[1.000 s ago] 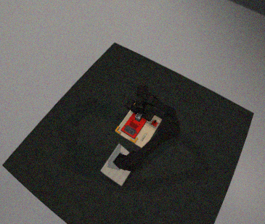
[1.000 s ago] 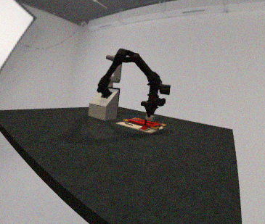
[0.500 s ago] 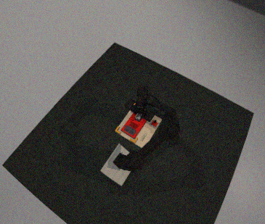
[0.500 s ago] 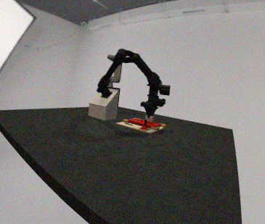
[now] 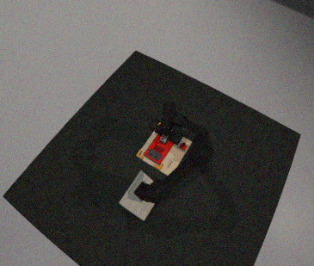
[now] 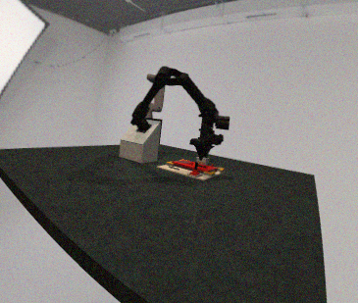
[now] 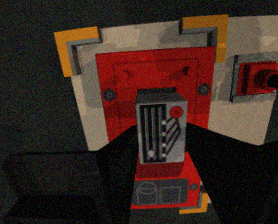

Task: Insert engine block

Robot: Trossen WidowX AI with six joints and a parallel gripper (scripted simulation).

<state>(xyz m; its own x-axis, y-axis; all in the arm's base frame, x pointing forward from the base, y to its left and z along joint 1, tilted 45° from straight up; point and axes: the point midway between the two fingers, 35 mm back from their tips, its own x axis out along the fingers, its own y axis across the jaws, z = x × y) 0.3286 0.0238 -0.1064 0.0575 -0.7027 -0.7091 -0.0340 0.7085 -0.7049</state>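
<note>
The engine block is 10 mm below my gripper tip.
</note>
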